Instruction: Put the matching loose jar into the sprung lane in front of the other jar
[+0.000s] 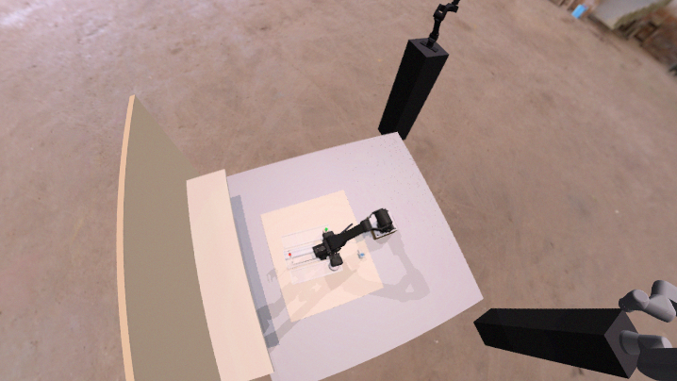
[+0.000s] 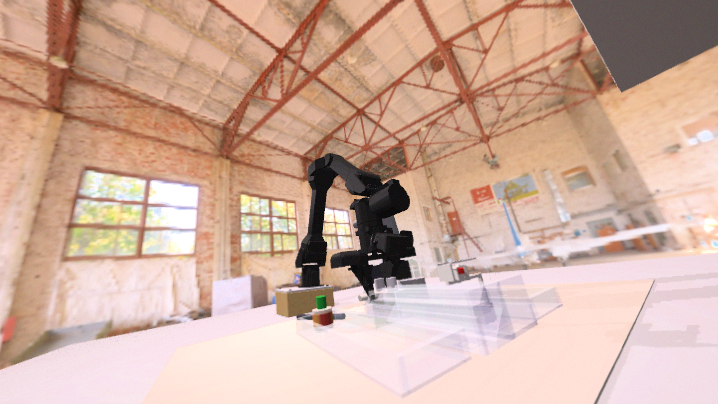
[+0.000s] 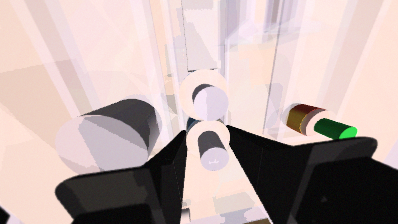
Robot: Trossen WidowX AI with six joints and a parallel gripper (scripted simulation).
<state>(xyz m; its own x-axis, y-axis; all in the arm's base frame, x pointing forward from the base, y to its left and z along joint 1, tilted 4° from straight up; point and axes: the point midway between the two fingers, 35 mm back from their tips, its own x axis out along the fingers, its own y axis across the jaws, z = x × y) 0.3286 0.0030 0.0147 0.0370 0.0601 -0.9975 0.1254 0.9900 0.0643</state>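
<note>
Right now the grey cylinder is 8 cm to the left of my gripper tip and 2 cm ahead of it. From my gripper tip the other things lie so: clear lane rack 14 cm ahead, 4 cm to the right, 1 cm below; then blue-banded jar 15 cm behind, 8 cm to the left, 1 cm below; then black stick 12 cm behind, 9 cm to the right, 2 cm below.
</note>
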